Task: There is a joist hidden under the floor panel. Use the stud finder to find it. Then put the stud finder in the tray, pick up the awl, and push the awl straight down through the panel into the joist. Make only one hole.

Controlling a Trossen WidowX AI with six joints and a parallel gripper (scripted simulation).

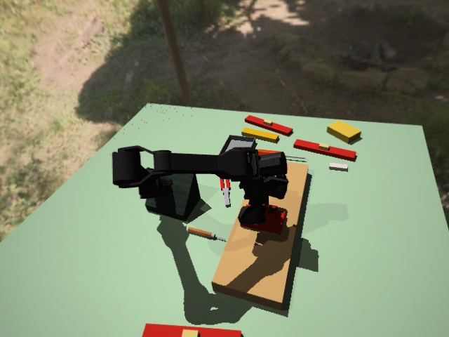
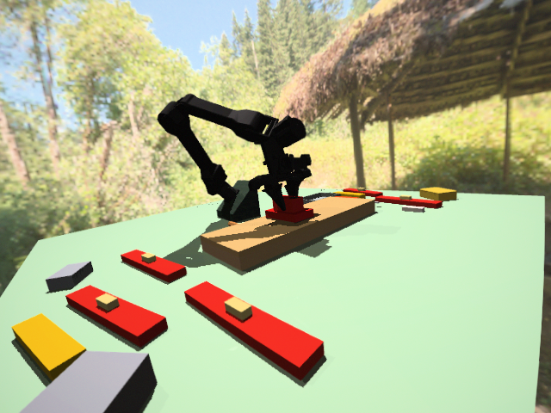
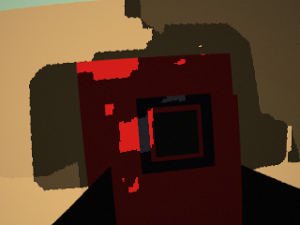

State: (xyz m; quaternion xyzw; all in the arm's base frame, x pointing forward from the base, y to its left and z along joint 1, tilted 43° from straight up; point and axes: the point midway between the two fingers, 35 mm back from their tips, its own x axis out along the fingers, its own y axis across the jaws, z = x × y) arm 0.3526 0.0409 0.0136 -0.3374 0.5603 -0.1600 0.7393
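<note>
The tray is 330 mm to the left of my gripper tip, 250 mm behind it and 50 mm below it. From my gripper tip the other things lie so: white block (370 mm to the left, 140 mm ahead, 60 mm below); red stud finder (20 mm above, 10 mm ahead); awl (150 mm behind, 90 mm to the right, 60 mm below).
</note>
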